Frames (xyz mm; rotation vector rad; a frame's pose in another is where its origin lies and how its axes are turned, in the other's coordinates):
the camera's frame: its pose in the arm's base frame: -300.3 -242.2 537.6 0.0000 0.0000 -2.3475
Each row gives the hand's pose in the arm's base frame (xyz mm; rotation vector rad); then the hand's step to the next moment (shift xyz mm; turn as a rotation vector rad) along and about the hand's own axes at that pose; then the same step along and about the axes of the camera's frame.
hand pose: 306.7 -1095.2 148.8 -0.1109 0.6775 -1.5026
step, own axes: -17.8 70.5 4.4 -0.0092 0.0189 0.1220
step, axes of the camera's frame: -61.6 30.9 -23.5 -0.0309 0.0750 0.0935
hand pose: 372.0 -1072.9 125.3 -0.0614 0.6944 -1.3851
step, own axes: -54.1 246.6 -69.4 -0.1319 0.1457 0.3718
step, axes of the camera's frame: -217.8 40.2 -139.7 -0.2279 0.2024 0.2898
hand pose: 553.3 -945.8 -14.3 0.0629 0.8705 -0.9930
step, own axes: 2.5 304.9 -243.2 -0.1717 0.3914 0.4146
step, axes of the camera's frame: -252.9 -134.8 -264.6 -0.4763 0.2400 0.2647
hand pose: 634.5 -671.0 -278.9 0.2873 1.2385 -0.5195
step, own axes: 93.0 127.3 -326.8 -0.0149 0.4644 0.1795
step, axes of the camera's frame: -48.1 -299.8 -198.6 -0.4934 0.0571 0.0379
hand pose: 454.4 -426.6 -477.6 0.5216 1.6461 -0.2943
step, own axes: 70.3 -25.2 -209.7 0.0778 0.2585 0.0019
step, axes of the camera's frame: 75.2 -205.4 -41.1 -0.2543 -0.0762 -0.0492
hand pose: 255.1 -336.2 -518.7 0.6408 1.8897 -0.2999
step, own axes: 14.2 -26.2 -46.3 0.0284 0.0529 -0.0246
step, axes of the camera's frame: 34.8 -42.6 3.3 -0.0472 -0.0431 -0.0114
